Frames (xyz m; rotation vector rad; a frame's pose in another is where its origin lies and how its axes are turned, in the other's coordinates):
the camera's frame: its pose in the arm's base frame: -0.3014 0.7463 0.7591 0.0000 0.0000 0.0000
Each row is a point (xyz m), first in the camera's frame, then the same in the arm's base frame.
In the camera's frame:
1: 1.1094 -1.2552 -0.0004
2: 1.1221 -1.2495 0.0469
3: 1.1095 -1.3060 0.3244
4: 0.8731 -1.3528 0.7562
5: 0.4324 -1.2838 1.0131
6: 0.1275 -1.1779 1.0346
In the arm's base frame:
1: 0.8080 -0.5089 0.7587
2: 0.8207 -0.5032 0.8060
3: 0.8081 -0.5597 1.0835
4: 0.5717 -0.6065 1.5153
5: 0.1310 -0.5375 1.7722
6: -0.1739 -0.4316 1.7937

